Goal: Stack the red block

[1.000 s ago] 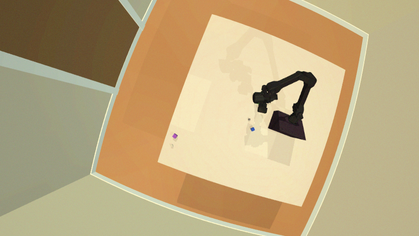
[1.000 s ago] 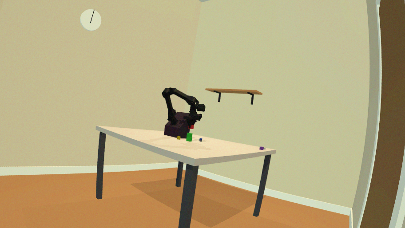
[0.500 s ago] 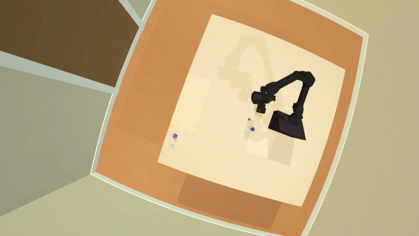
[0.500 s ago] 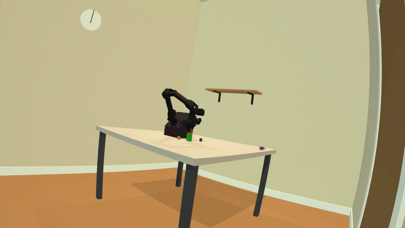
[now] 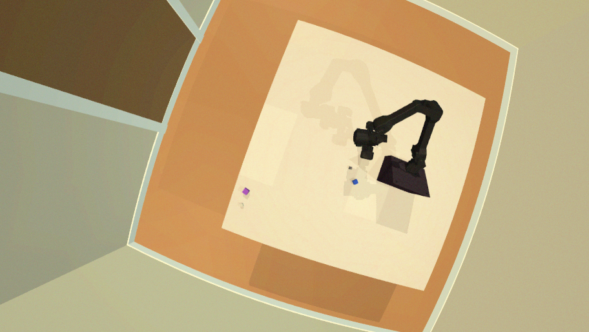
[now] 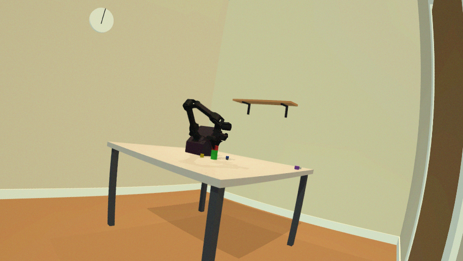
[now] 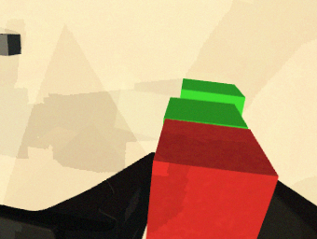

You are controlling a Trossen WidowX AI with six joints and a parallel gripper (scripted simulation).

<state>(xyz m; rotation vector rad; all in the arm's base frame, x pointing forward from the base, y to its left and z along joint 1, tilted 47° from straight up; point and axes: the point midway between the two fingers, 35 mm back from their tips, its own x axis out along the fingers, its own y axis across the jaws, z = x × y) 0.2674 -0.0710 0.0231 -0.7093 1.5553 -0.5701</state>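
My gripper tip is 1 cm below the red block. Also, from my gripper tip: yellow block: 8 cm behind, 7 cm below, 5 cm to the right; small grey cube: 15 cm to the left, 7 cm below, 2 cm ahead; blue cube: 21 cm to the left, 7 cm below, 3 cm behind.
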